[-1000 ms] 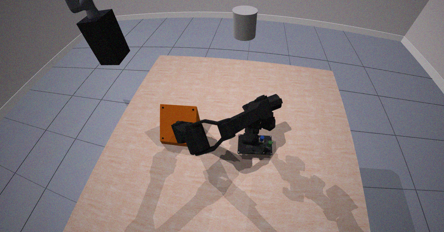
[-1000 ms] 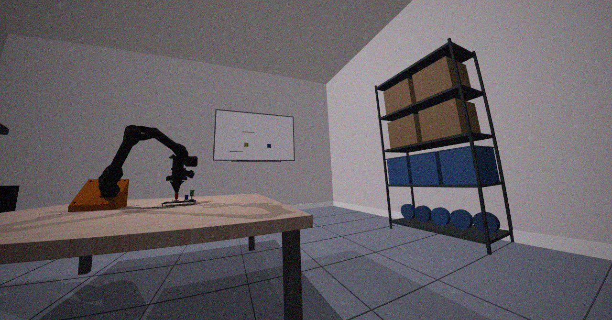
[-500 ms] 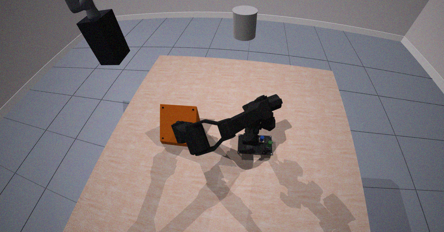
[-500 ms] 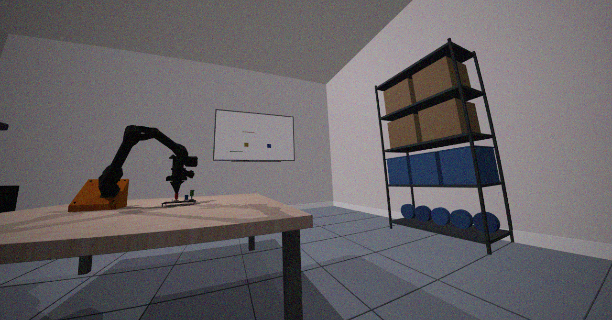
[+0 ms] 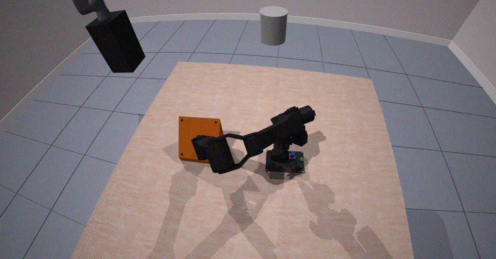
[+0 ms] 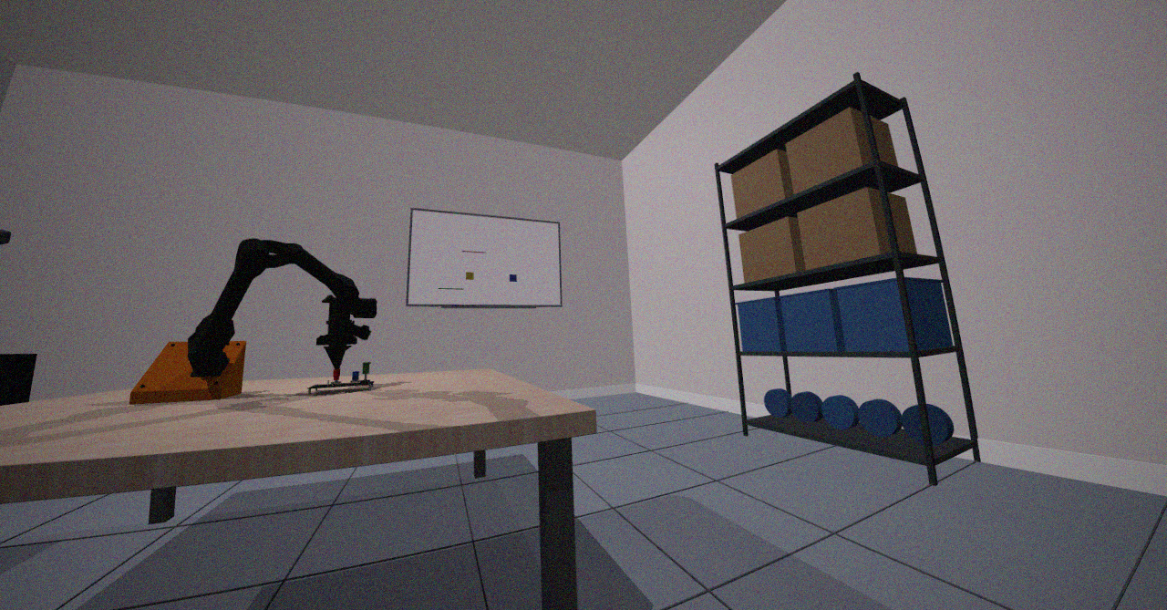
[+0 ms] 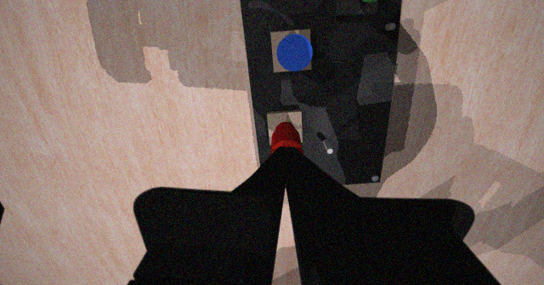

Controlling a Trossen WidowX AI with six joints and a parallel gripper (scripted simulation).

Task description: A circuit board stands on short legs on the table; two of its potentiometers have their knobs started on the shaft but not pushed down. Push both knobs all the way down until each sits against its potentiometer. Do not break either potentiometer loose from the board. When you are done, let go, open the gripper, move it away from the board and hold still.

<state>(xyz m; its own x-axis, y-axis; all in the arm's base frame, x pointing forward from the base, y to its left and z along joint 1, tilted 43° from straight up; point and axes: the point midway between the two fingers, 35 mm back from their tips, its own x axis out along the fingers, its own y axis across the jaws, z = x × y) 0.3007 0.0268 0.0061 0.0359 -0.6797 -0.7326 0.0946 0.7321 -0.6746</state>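
Right now the red knob is 2 cm below my gripper tip. Round my gripper tip: green knob: 8 cm ahead, 4 cm to the right.
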